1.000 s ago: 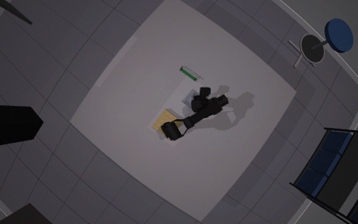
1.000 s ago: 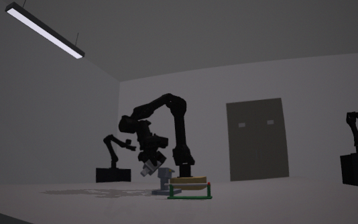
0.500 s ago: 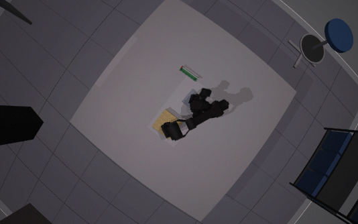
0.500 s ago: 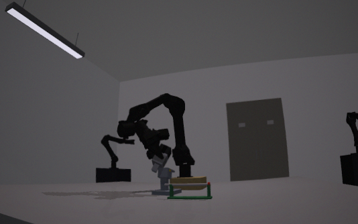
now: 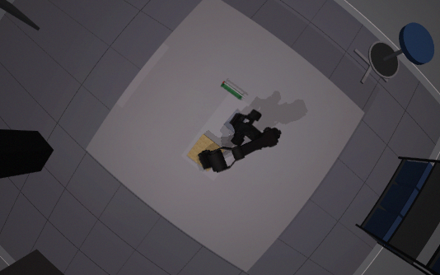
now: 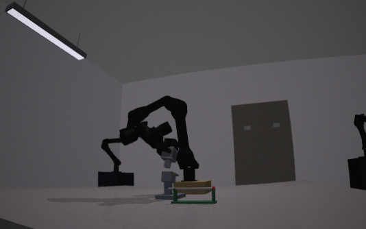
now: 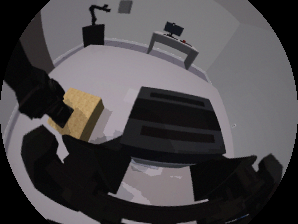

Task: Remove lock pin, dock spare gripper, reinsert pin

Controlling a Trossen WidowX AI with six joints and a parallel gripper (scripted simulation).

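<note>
Right now my gripper tip is 130 mm short of the green rack, 120 mm to the right of it and 140 mm above it. The rest, counted from my gripper tip: spare gripper (10 mm to the right); grey mount (10 mm ahead, 10 mm to the right, 120 mm below).
</note>
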